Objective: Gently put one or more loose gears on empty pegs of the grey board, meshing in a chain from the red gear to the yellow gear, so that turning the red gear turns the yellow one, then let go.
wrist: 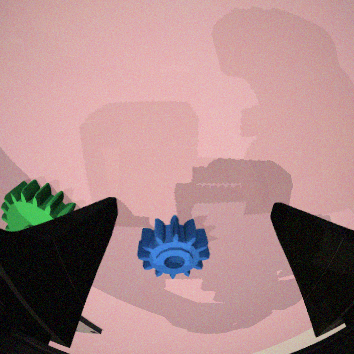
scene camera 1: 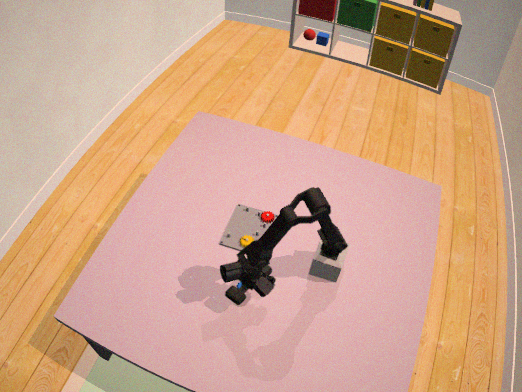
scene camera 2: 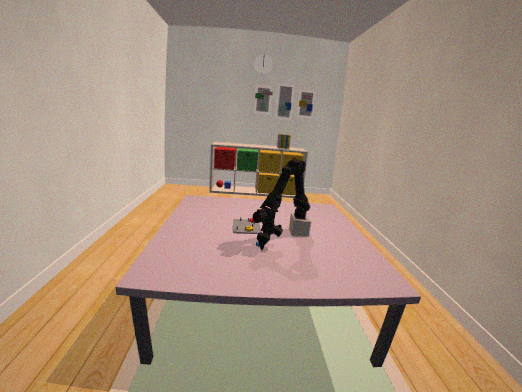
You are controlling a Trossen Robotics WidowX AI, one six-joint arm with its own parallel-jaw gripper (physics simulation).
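Frame: origin at the arm's base, x back, y right, z up, level; centimetres.
Where they show: gripper, between the fingertips: (wrist: 198, 208) (scene camera 1: 245, 293) (scene camera 2: 263, 246); arm's base, origin of its link: (scene camera 1: 330, 250) (scene camera 2: 300, 217).
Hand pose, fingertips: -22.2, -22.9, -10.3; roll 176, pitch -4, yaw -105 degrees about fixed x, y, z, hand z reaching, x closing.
Observation:
Each offset is from my fingertips to the top centre of the thing, as dx, dy, dz. Level surfaces: height alone.
My gripper (wrist: 198, 208) (scene camera 1: 254, 291) is open and empty; its fingers stand wide apart above the table. A small blue gear @[-2.2, +1.9, +1.4] (wrist: 173, 250) (scene camera 1: 239, 285) (scene camera 2: 258, 244) lies on the table between and below the fingertips, seen in the wrist view a little left of the middle of the gap. A larger green gear @[+0.7, +9.9, +1.4] (wrist: 27, 212) lies left of the left finger, which partly hides it. The grey board @[-10.3, +26.7, +2.7] (scene camera 1: 231, 222) (scene camera 2: 240, 231) carries the red gear @[-6.2, +34.5, +2.2] (scene camera 1: 267, 216) (scene camera 2: 252, 220), the yellow gear @[-8.6, +20.3, +2.3] (scene camera 1: 246, 241) (scene camera 2: 249, 228) and several bare pegs; the arm hides its right part in scene camera 1.
The arm's grey base block (scene camera 1: 325, 268) (scene camera 2: 300, 226) stands on the pink table @[dz -0.3] (scene camera 1: 165, 165) (scene camera 2: 200, 275), right of the board. The arm reaches over the board's near right side. A shelf unit (scene camera 1: 370, 67) (scene camera 2: 211, 170) stands on the floor far behind the table.

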